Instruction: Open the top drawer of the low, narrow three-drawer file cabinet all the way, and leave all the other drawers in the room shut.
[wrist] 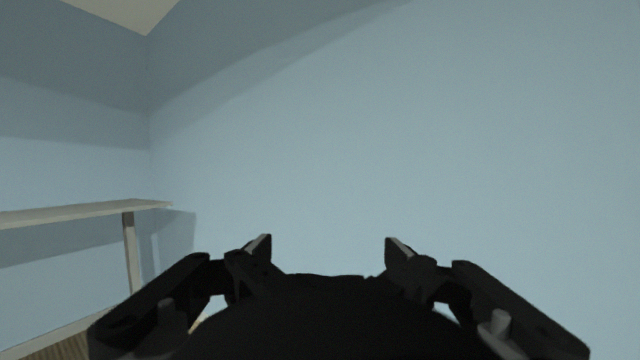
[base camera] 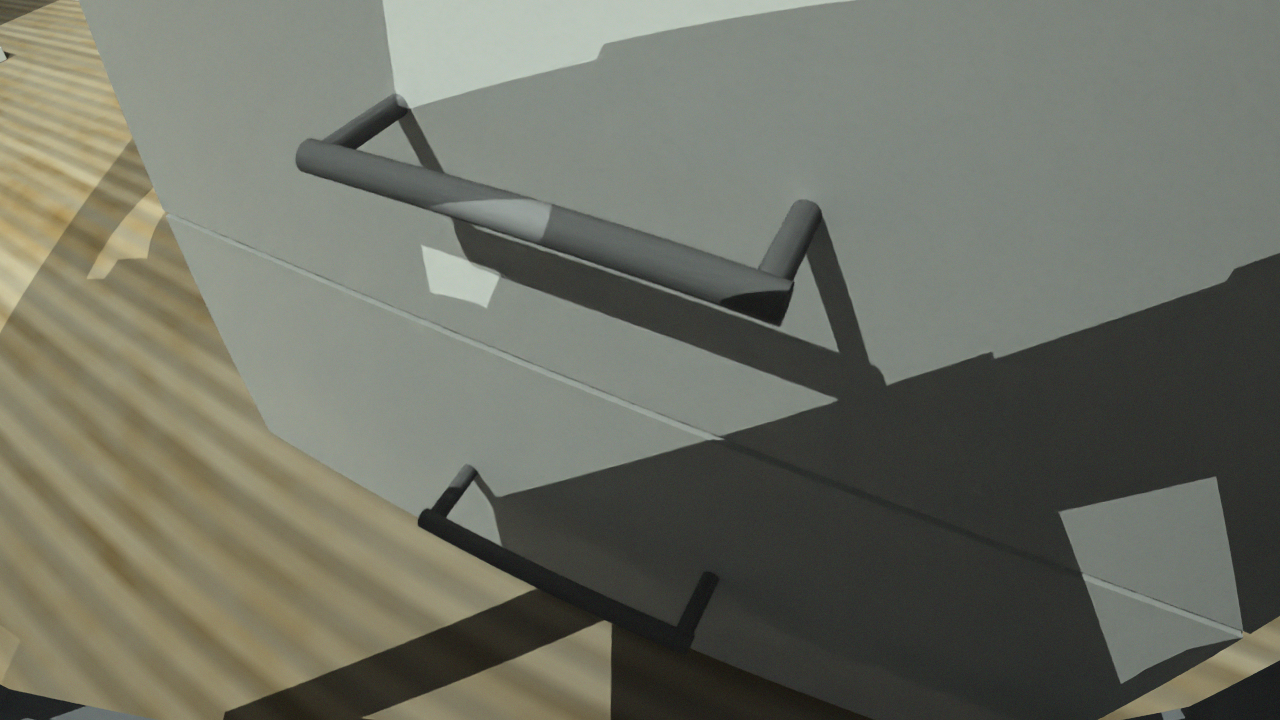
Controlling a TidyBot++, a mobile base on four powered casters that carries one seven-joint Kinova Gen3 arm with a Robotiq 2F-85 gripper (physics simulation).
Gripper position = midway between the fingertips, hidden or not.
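Note:
My gripper [wrist: 327,248] is visible, as is a file cabinet drawer [base camera: 687,539].

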